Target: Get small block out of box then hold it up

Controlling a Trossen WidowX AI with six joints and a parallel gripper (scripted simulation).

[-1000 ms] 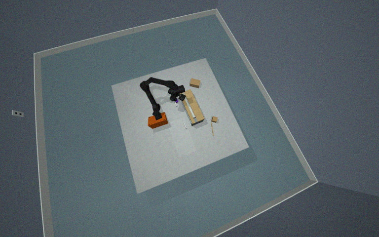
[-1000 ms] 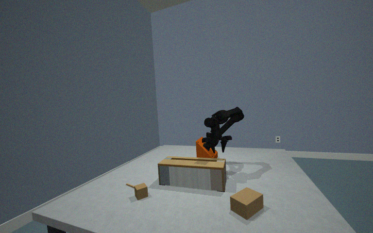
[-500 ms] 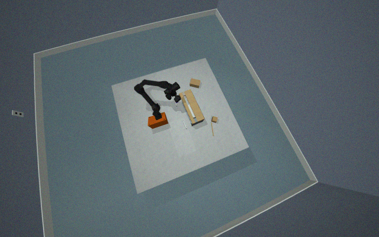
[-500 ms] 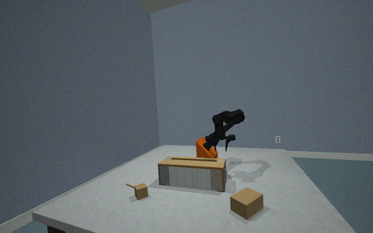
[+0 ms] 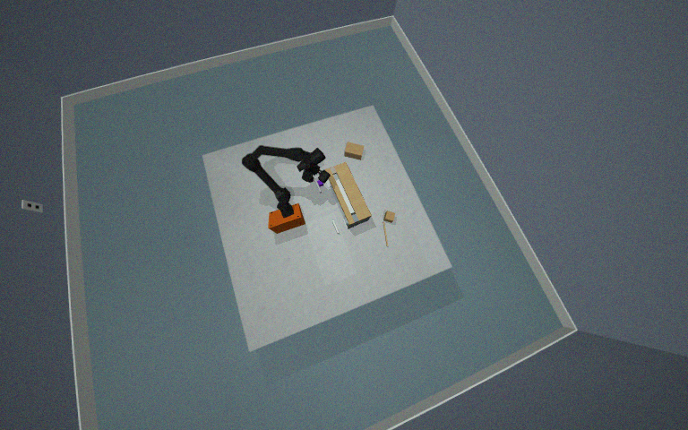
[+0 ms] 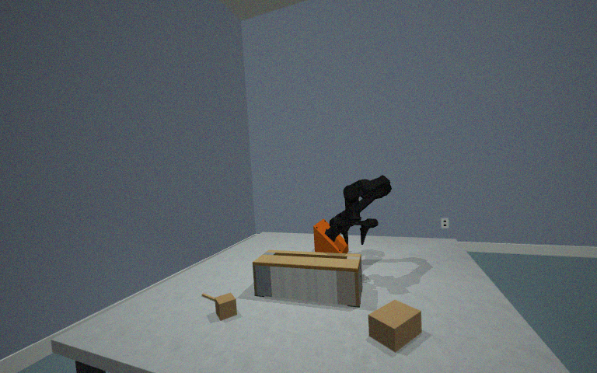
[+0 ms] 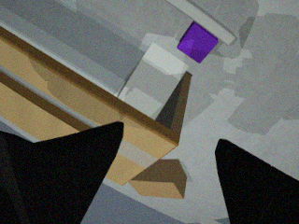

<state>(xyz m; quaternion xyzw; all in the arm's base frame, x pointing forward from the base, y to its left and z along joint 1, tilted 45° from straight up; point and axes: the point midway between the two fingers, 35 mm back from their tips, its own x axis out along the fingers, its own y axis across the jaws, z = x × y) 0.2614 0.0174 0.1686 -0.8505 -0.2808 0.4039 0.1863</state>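
My gripper tip is now 14 cm above the purple block and 2 cm past it. The rest, counted from my gripper tip: box 17 cm to the right, 9 cm below, 5 cm ahead.
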